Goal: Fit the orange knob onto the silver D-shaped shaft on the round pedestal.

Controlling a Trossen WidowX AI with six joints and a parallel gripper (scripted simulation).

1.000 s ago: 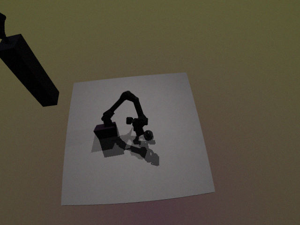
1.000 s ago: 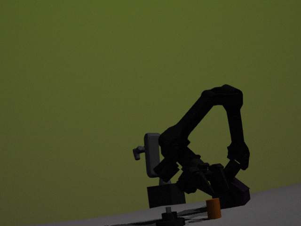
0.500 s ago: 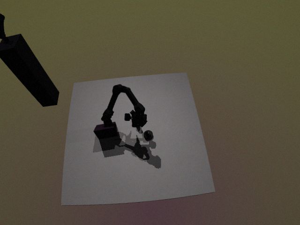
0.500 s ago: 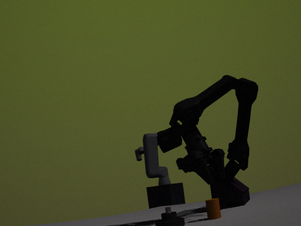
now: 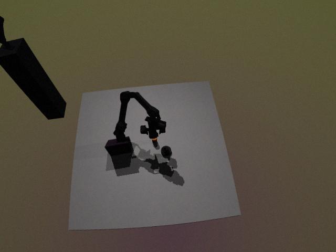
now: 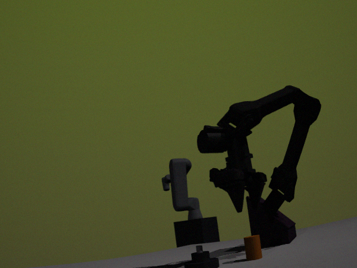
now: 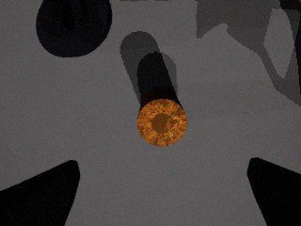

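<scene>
Now: gripper tip 8 cm above the orange knob. The rest, counted from my gripper tip: round pedestal: 11 cm to the right, 10 cm below, 8 cm ahead.
</scene>
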